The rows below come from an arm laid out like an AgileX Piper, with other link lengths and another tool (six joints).
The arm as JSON. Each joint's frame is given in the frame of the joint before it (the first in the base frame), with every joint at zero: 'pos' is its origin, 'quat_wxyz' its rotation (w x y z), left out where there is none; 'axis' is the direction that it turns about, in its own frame. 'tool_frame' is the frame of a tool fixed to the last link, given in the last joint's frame.
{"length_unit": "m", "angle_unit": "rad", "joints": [
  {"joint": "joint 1", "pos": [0.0, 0.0, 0.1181], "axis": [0.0, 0.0, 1.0]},
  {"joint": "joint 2", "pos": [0.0, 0.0, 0.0], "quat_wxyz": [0.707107, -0.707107, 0.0, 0.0], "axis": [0.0, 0.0, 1.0]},
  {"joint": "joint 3", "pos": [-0.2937, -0.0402, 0.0], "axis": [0.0, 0.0, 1.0]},
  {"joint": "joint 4", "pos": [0.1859, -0.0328, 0.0], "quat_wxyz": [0.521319, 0.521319, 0.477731, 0.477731], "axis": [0.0, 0.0, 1.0]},
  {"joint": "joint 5", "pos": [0.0, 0.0, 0.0], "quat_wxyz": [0.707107, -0.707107, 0.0, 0.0], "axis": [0.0, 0.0, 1.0]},
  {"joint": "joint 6", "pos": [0.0, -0.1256, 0.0], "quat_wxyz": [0.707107, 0.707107, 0.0, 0.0], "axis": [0.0, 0.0, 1.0]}
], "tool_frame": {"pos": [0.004, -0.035, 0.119], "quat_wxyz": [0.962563, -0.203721, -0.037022, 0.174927]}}
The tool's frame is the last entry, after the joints.
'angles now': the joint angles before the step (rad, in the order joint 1, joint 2, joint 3, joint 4, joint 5, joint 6). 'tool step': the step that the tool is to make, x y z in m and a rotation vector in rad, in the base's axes. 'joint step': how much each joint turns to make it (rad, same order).
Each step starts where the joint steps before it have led.
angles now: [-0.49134, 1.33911, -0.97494, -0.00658, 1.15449, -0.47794]
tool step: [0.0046, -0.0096, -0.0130, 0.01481, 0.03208, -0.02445]
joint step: [-0.02726, 0.07081, -0.00090, -0.00255, -0.03468, -0.00178]
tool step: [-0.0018, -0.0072, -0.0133, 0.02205, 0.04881, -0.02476]
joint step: [-0.02698, 0.06544, -0.00090, -0.00628, -0.01129, 0.00024]
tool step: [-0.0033, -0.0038, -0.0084, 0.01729, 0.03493, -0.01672]
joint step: [-0.01902, 0.03979, -0.00026, -0.00407, -0.00075, -0.00058]
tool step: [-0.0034, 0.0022, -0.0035, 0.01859, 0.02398, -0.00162]
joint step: [-0.00315, 0.01493, 0.00007, 0.00327, 0.01516, -0.00323]
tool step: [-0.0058, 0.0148, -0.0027, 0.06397, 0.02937, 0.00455]
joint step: [0.00003, 0.00675, 0.00018, 0.04142, 0.05233, -0.02306]
